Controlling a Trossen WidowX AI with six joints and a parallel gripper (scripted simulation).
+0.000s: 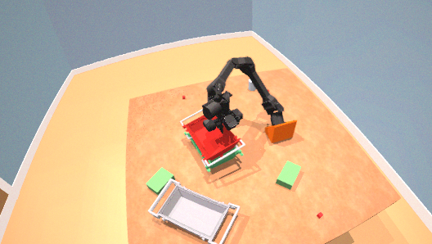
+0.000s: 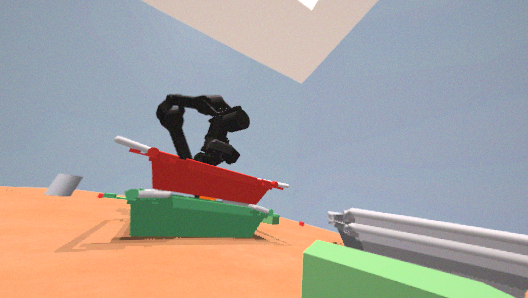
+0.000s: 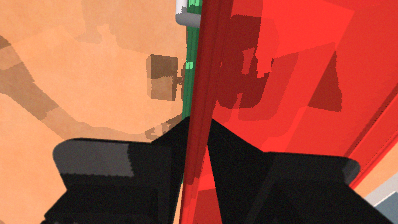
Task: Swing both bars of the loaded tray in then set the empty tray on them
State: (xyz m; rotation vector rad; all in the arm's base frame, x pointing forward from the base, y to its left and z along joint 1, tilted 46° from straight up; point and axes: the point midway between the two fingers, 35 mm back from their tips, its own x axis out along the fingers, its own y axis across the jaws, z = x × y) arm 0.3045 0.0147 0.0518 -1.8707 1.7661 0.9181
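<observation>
My gripper tip is now 70 mm short of the red tray, 20 mm below it and 10 mm to the right of it.
</observation>
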